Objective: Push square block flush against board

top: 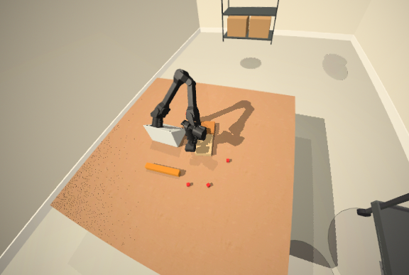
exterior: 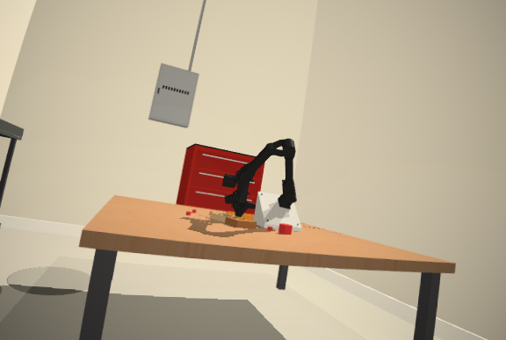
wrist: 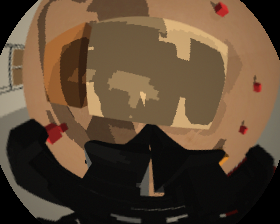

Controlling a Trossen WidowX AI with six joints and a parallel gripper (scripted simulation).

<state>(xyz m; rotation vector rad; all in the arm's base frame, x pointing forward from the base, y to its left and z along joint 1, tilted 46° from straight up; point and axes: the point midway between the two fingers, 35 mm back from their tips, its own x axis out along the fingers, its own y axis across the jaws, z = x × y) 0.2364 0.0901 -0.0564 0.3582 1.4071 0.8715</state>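
The pale wooden board is 6 cm ahead of my gripper tip, 2 cm to the left of it and 1 cm above it. The rest, counted from my gripper tip: square block 15 cm to the left, 3 cm ahead, 1 cm above; then larger red cube 22 cm to the left, 16 cm behind, 1 cm above; then orange bar 23 cm to the right, 10 cm behind, 1 cm above.
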